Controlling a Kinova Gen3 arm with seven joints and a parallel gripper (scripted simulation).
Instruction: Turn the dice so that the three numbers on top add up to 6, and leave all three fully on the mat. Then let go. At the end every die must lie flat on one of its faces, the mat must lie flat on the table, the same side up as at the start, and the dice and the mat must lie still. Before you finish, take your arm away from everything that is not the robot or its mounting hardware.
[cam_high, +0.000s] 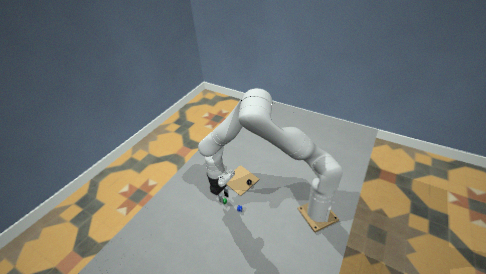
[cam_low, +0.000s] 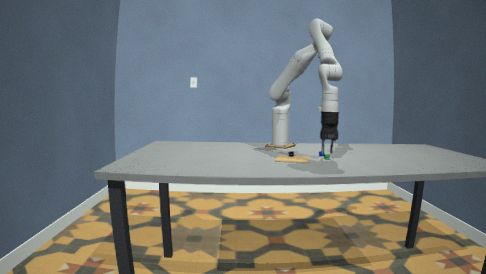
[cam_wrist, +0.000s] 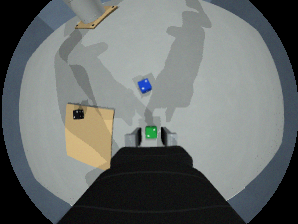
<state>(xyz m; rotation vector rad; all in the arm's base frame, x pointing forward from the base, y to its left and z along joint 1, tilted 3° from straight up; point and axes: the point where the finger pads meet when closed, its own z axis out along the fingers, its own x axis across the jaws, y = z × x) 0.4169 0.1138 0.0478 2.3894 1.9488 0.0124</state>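
Right now my hand is 30 mm above the green die. The rest, counted from my hand: black die: 150 mm to the right, 70 mm behind, 30 mm below; then blue die: 80 mm behind, 30 mm below, 10 mm to the left; then tan mat: 150 mm to the right, 40 mm below, 10 mm behind.
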